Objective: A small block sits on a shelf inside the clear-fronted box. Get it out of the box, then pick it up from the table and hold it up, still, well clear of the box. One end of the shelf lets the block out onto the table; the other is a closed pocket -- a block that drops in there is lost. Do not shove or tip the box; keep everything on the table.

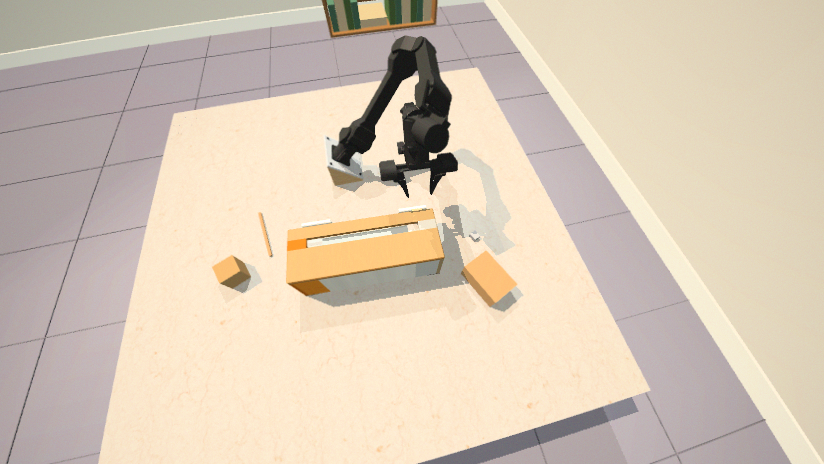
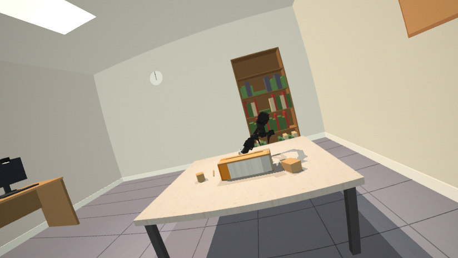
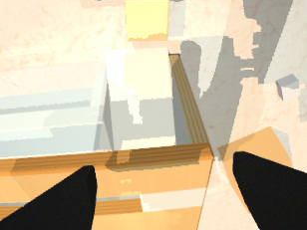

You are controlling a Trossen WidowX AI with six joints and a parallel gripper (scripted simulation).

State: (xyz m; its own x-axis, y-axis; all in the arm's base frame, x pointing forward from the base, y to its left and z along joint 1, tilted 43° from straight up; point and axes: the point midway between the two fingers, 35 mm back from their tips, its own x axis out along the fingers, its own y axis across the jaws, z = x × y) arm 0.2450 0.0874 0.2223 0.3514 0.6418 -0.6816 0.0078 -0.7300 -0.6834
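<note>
The small tan block is 140 mm below my gripper tip and 20 mm behind it. Also, from my gripper tip: clear-fronted box: 160 mm to the right, 90 mm below, 60 mm ahead; then small grey block: 160 mm to the left, 150 mm below, 80 mm ahead; then larger tan block: 220 mm ahead, 160 mm to the left, 120 mm below.
</note>
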